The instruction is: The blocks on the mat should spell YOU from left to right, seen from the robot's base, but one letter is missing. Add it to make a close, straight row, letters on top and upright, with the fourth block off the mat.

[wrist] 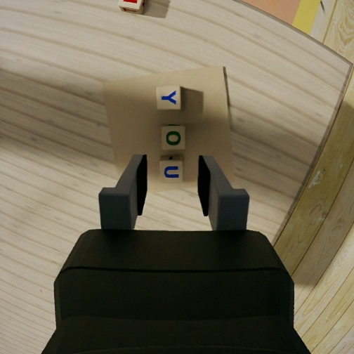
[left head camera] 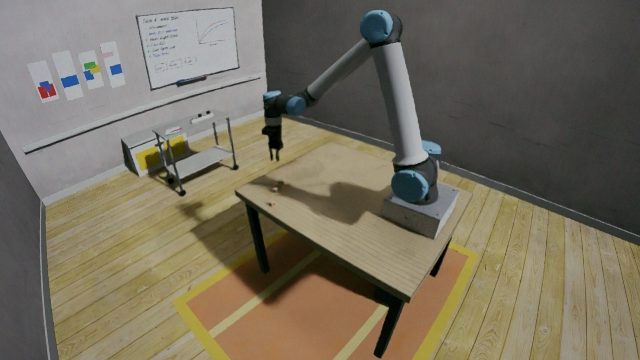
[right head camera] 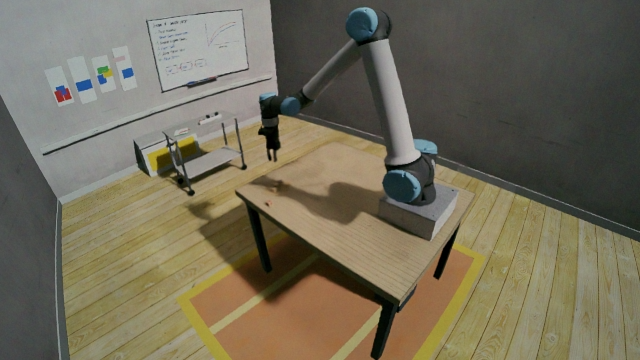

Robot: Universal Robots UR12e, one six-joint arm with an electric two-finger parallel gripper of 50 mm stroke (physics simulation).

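My gripper (left head camera: 274, 158) (right head camera: 272, 159) (wrist: 172, 172) is open and empty, high above the table's far end. In the wrist view three pale blocks stand in a line on the tan mat (wrist: 212, 125): a blue Y block (wrist: 169, 97), a green O block (wrist: 173, 137) and a blue U block (wrist: 171, 171). The letters are on top. The Y's arms point to the view's right. The gap between Y and O is wider than the narrow one between O and U. Y sits slightly left of O. A fourth block (left head camera: 270, 204) (right head camera: 268, 203) (wrist: 131, 5), with red marks, lies off the mat.
The wooden table (left head camera: 350, 235) (right head camera: 345, 235) carries the robot's grey base block (left head camera: 410, 212) (right head camera: 407, 212). The mat lies near the table's far edge. A metal cart (left head camera: 200, 162) (right head camera: 210, 162) stands on the floor beyond the table.
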